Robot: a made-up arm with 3 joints. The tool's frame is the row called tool.
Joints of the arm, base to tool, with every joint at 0 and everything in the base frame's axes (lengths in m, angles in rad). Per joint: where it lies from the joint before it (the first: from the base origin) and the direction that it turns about. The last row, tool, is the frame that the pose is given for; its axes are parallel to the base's.
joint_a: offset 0 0 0.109 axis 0 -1 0
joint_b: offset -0.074 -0.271 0.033 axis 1 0 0
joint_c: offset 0.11 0.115 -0.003 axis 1 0 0
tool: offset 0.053 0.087 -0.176
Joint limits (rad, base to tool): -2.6..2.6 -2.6..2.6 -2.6..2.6
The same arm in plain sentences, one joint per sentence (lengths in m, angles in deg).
The arm has three revolute joints in a row. What follows holds with every joint at zero, and every direction is one of the base frame's.
Joint 1 is mounted 0.109 m along +z from the base frame's origin and turns about -y, from -148.97 to 148.97 deg.
Joint 2 is mounted 0.074 m along -x and 0.271 m along -y and 0.033 m along +z from joint 1 and turns about +x, from -148.97 to 148.97 deg.
Joint 3 is mounted 0.11 m along +x and 0.115 m along +y and 0.003 m along -z from joint 2 and turns about +x, from -148.97 to 148.97 deg.
The tool frame, which is the frame that the pose is given for, is mounted 0.053 m along +x and 0.087 m along +y and 0.176 m along -z from joint 3; its axes are parallel to the base frame's.

